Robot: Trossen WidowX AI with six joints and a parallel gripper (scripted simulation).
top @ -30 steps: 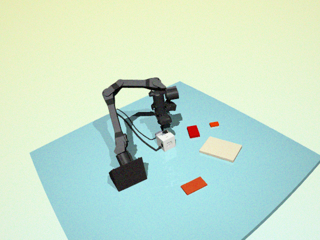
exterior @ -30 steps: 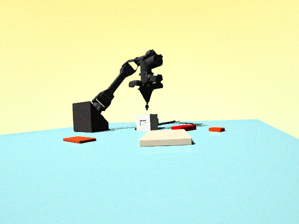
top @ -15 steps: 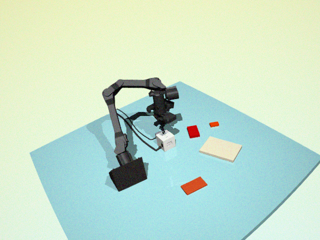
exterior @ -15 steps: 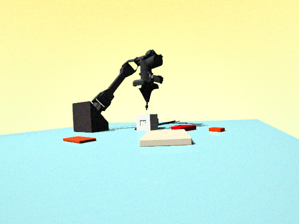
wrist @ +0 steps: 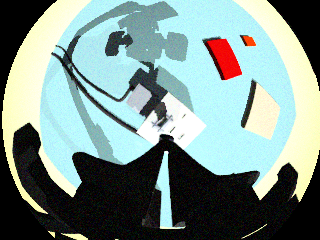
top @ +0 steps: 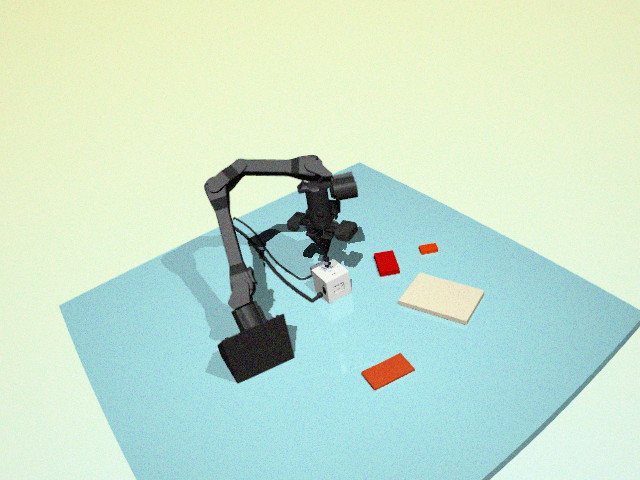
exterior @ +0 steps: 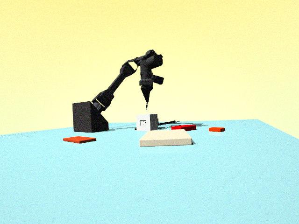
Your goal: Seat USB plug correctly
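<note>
Right now the USB plug is 2 cm below my gripper tip. From my gripper tip the other things lie so: cream slab (18 cm ahead, 27 cm to the right, 13 cm below); then USB socket (1 cm to the left, 7 cm below); then red block (18 cm ahead, 4 cm to the right, 12 cm below).
</note>
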